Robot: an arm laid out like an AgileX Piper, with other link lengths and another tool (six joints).
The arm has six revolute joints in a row. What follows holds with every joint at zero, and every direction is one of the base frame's.
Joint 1 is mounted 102.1 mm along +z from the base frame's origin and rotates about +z.
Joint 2 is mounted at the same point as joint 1 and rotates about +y.
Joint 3 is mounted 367.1 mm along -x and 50.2 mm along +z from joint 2 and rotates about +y.
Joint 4 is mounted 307.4 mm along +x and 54.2 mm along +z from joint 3 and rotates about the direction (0.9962, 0, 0.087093).
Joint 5 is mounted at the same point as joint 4 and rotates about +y.
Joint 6 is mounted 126.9 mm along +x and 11.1 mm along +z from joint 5 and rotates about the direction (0.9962, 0, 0.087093).
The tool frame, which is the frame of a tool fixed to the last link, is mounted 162.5 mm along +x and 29 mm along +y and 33 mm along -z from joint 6; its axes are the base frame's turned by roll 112.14, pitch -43.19 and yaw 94.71 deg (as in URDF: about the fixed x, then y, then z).
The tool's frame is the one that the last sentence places.
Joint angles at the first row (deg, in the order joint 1, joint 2, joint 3, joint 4, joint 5, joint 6):
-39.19, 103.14, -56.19, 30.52, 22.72, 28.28
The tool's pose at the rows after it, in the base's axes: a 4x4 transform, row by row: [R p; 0 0 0 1], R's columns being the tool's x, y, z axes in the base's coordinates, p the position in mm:
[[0.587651 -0.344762 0.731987 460.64], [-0.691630 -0.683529 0.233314 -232.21], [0.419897 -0.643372 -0.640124 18.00], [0 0 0 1]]
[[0.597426 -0.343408 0.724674 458.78], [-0.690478 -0.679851 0.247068 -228.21], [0.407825 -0.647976 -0.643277 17.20], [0 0 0 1]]
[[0.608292 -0.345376 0.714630 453.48], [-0.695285 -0.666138 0.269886 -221.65], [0.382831 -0.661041 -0.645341 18.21], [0 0 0 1]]
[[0.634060 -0.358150 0.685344 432.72], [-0.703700 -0.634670 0.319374 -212.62], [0.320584 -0.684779 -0.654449 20.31], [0 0 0 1]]
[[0.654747 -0.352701 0.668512 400.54], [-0.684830 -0.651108 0.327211 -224.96], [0.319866 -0.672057 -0.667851 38.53], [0 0 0 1]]
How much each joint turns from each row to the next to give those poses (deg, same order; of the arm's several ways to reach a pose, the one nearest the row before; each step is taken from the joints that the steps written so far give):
-0.05, 0.27, 0.00, -0.36, 0.82, -0.09
0.00, -0.01, -0.07, -0.11, 0.97, -0.12
-0.34, -0.38, 0.01, -0.01, 2.13, -0.05
-1.97, -1.04, 0.18, -0.59, 5.44, -0.68
-4.38, -3.38, 0.27, -1.86, 4.61, -3.11

